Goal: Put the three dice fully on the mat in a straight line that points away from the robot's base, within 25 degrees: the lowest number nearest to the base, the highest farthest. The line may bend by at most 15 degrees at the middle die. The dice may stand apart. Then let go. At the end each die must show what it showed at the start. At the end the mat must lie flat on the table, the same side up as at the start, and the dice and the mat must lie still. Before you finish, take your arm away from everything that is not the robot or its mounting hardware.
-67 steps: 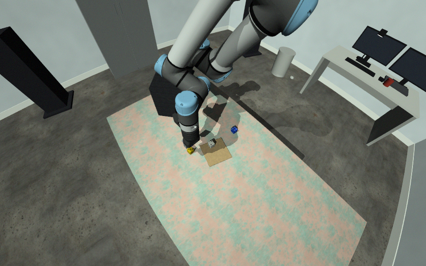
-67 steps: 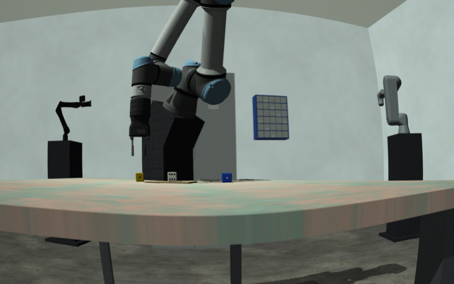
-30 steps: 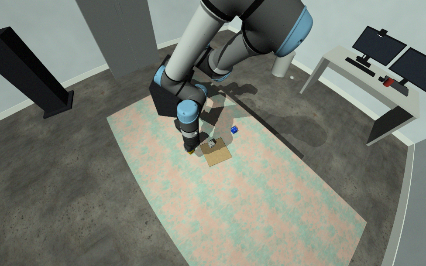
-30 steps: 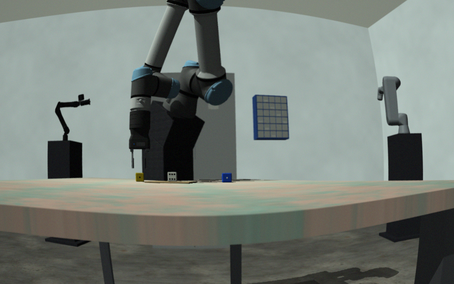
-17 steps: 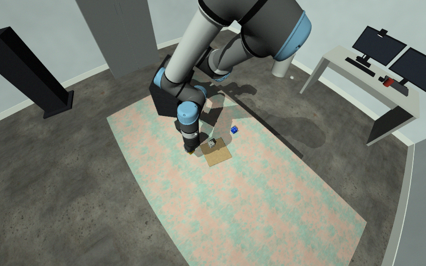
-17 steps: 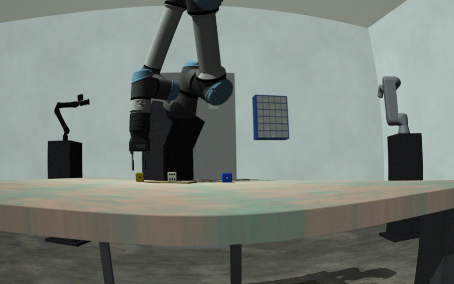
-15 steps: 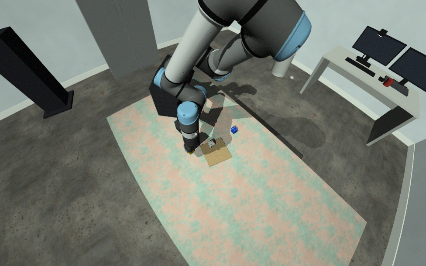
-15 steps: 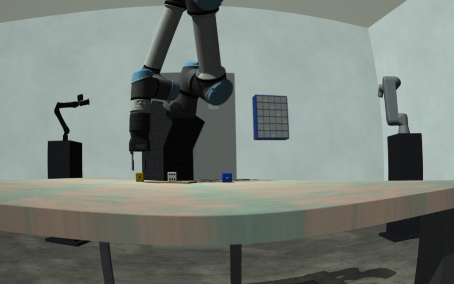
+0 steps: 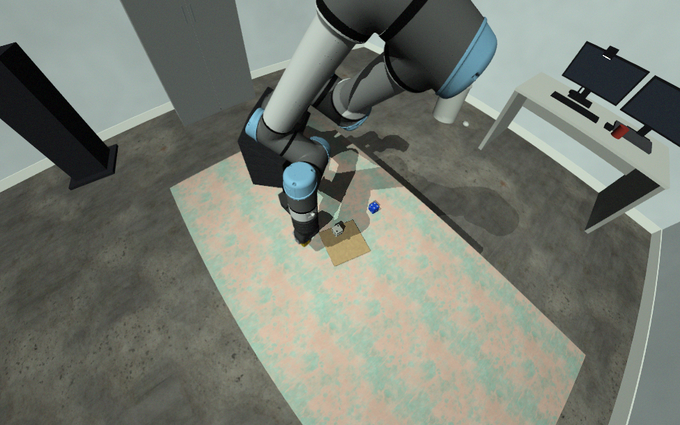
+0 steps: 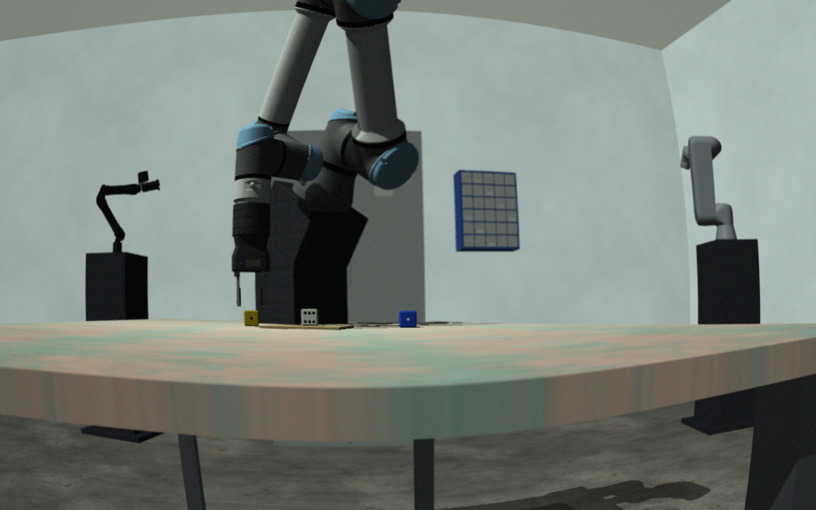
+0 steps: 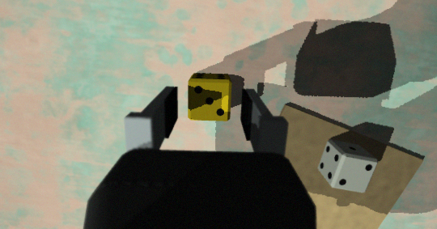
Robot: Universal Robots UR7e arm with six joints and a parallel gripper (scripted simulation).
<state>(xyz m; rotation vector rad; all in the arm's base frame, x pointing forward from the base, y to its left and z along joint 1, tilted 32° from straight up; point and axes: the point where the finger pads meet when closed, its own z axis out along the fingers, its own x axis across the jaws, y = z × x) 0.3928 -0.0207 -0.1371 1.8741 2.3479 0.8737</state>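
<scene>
Now: the yellow die 40 mm below my hand. Round my hand: white die (120 mm to the left, 40 mm below, 20 mm ahead); then blue die (300 mm to the left, 40 mm below, 10 mm behind); then tan mat (130 mm to the left, 60 mm ahead, 50 mm below).
</scene>
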